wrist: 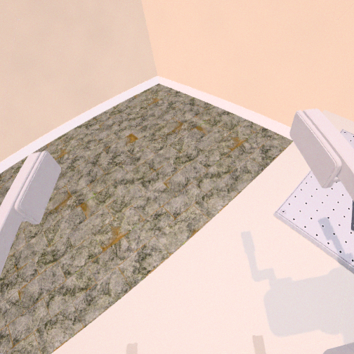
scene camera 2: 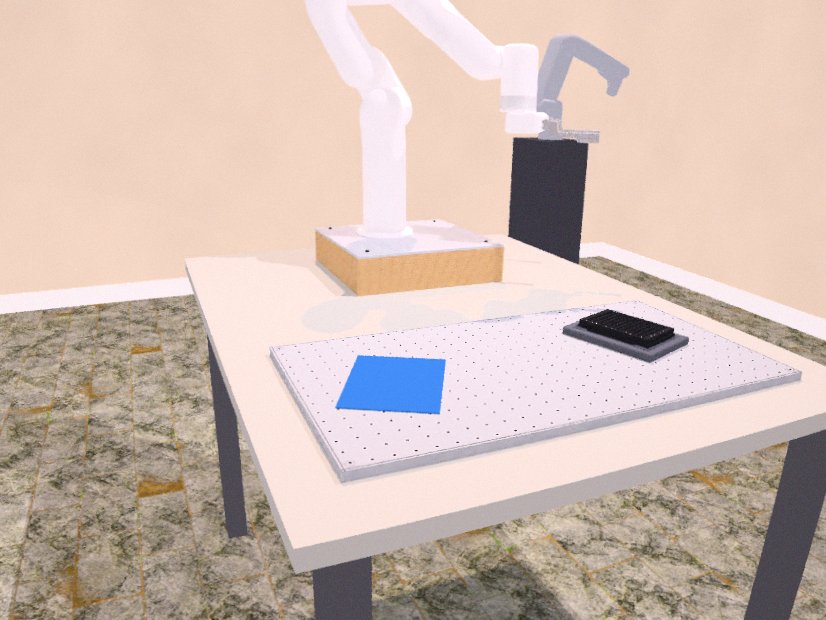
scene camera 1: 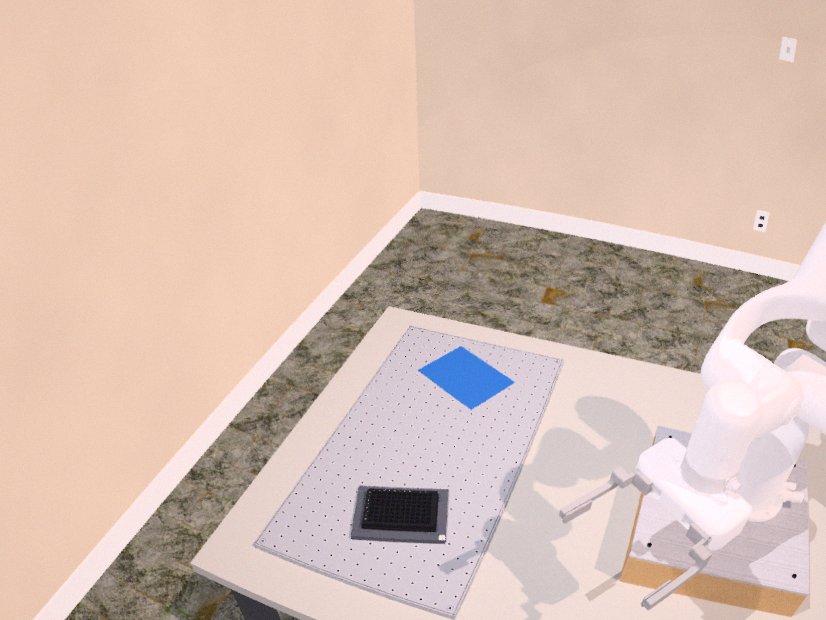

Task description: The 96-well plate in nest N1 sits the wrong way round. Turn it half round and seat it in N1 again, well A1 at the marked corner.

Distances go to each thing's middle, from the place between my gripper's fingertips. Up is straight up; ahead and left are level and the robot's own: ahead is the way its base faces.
The black 96-well plate (scene camera 1: 385, 509) lies 34 cm ahead of my hand, 27 cm below it and 21 cm to the right of it. The rest, counted from my hand: dark grey nest (scene camera 1: 377, 535): 34 cm ahead, 29 cm below, 21 cm to the right; blue square (scene camera 2: 396, 384): 62 cm to the right, 34 cm ahead, 29 cm below.
